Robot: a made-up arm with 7 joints.
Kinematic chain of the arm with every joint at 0, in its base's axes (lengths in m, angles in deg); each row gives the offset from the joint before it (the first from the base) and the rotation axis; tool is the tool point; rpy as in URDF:
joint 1: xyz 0 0 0 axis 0.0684 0.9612 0.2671
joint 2: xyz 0 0.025 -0.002 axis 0.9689 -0.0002 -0.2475
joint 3: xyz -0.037 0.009 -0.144 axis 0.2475 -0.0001 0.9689
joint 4: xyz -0.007 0 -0.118 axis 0.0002 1 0
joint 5: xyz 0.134 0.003 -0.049 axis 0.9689 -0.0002 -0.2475
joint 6: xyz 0.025 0 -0.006 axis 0.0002 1 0
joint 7: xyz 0.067 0 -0.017 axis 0.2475 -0.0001 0.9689
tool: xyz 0 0 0 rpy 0 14.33 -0.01
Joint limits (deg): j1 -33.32..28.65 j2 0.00..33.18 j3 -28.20..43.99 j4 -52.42..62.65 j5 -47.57..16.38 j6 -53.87..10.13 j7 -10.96..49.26
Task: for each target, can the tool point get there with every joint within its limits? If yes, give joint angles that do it. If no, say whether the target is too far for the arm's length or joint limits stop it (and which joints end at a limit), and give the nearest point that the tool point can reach.
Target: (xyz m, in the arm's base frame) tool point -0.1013 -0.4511 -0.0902
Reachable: no: joint limits stop it (at a limit: joint 1, joint 2, joint 3, joint 5, joint 6) | nearest point 0.0368 -0.0468 -0.2028 | short by 0.442 m
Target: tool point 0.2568 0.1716 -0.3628
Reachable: yes | joints -25.25 7.67 34.16 40.01 8.61 -12.41 37.42
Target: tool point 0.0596 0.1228 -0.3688
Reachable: yes | joints 17.91 21.38 -11.27 6.38 -35.54 -15.42 25.80
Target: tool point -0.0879 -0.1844 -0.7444
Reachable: no: too far | nearest point -0.0540 -0.0262 -0.4903 | short by 0.301 m
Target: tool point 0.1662 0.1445 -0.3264
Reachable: yes | joints -0.58 2.54 20.27 2.39 -40.60 -8.75 2.71
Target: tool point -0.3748 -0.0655 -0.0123
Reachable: no: joint limits stop it (at a limit: joint 1, joint 3, joint 4, joint 5, joint 6) | nearest point 0.0076 0.0182 -0.1360 | short by 0.411 m
